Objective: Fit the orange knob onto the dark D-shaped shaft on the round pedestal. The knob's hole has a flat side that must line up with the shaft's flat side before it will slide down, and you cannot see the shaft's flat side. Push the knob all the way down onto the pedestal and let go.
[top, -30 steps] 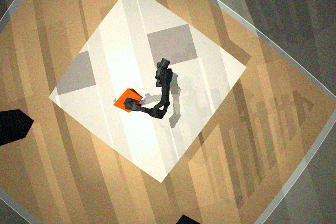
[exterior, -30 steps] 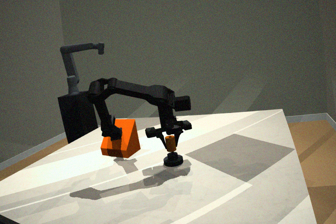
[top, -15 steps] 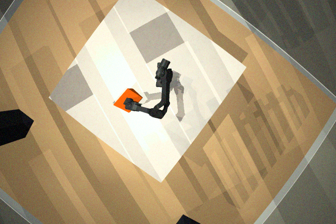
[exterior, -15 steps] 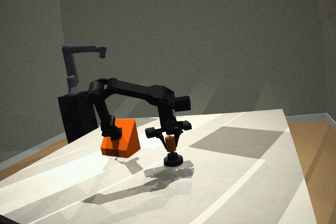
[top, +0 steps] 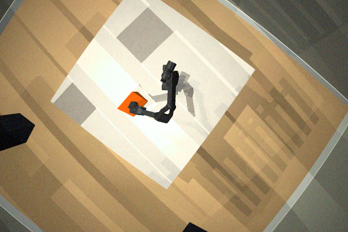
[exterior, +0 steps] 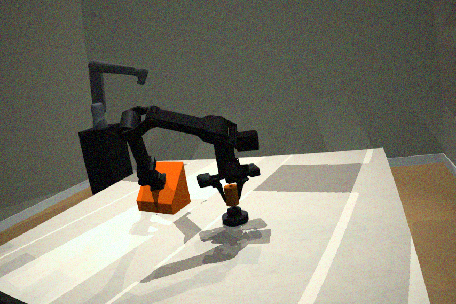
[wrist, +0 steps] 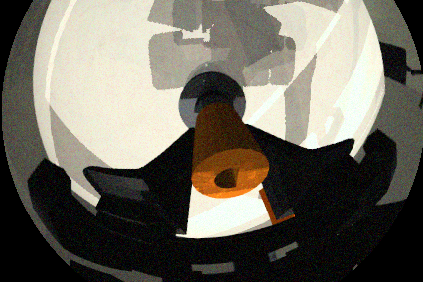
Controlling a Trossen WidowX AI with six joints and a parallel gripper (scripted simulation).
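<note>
Now: gripper tip 20 mm below the orange knob. From my gripper tip the other things lie so: round dark pedestal 40 mm below.
</note>
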